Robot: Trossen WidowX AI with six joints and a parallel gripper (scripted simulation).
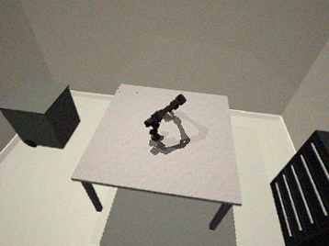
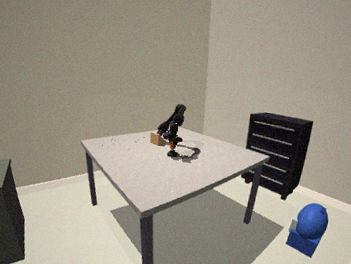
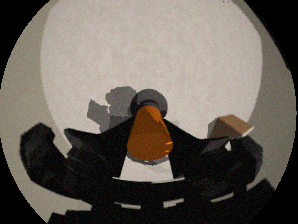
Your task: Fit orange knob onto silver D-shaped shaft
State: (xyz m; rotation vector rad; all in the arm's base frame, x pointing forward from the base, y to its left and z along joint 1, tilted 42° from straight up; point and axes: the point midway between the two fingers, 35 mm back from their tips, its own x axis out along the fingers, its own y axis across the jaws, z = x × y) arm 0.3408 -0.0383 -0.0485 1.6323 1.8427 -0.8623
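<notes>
Now: the orange knob 30 mm above my gripper tip. The rest, counted from my gripper tip: dark round pedestal 40 mm below.
</notes>
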